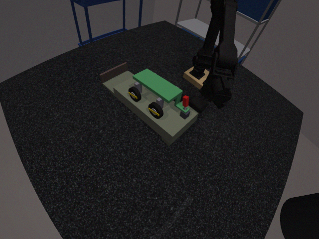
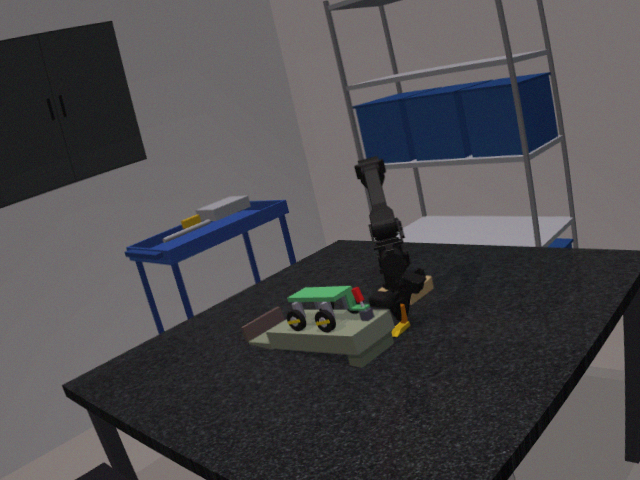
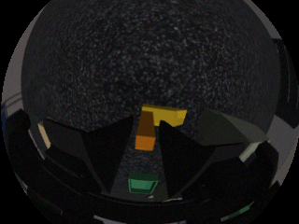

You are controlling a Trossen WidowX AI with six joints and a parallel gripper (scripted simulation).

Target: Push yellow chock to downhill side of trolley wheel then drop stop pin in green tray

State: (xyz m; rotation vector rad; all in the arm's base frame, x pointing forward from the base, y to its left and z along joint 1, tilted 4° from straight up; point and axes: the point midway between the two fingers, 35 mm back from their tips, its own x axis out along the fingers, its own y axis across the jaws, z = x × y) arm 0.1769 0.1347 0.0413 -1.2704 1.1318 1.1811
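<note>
Right now my gripper tip is 150 mm short of the trolley, 130 mm to the left of it and 90 mm below it. From my gripper tip the other things lie so: red-headed stop pin: 130 mm ahead, 100 mm above, 10 mm to the right; green tray: 220 mm to the right, 40 mm below, 20 mm ahead; yellow chock: 20 mm ahead, 10 mm below.
</note>
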